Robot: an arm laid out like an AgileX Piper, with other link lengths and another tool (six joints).
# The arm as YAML. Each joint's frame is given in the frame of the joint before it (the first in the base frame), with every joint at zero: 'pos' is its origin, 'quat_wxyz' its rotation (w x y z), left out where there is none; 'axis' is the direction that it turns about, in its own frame. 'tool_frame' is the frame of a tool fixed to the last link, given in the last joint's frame.
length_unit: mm
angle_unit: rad
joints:
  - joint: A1
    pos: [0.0, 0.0, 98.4]
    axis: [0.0, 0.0, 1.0]
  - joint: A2
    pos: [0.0, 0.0, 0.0]
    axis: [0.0, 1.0, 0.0]
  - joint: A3
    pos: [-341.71, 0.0, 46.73]
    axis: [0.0, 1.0, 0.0]
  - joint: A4
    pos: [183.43, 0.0, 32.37]
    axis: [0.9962, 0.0, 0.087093]
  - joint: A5
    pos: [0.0, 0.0, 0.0]
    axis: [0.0, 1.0, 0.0]
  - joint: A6
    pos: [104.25, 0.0, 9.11]
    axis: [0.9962, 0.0, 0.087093]
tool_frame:
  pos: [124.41, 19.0, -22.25]
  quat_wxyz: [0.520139, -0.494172, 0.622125, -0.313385]
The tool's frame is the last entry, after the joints.
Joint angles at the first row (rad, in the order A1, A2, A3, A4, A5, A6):
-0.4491, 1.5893, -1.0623, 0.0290, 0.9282, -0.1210
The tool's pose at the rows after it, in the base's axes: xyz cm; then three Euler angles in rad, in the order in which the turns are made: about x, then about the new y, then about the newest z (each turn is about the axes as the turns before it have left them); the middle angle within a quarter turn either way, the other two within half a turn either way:
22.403 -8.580 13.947 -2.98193 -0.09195 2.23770
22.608 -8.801 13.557 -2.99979 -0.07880 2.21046
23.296 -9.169 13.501 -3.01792 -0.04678 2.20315
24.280 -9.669 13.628 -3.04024 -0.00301 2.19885
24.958 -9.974 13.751 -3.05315 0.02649 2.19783
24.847 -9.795 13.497 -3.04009 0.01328 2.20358
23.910 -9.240 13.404 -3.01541 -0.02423 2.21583
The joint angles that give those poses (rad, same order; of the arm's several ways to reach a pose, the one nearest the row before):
-0.4491, 1.5892, -1.0224, 0.0290, 0.8769, -0.1382
-0.4491, 1.5892, -0.9983, 0.0290, 0.8312, -0.1650
-0.4491, 1.5893, -0.9902, 0.0290, 0.7861, -0.1692
-0.4491, 1.5892, -0.9884, 0.0290, 0.7350, -0.1700
-0.4491, 1.5898, -0.9884, 0.0308, 0.7022, -0.1699
-0.4491, 1.5982, -0.9884, 0.0367, 0.7119, -0.1680
-0.4491, 1.5954, -0.9884, 0.0387, 0.7600, -0.1590

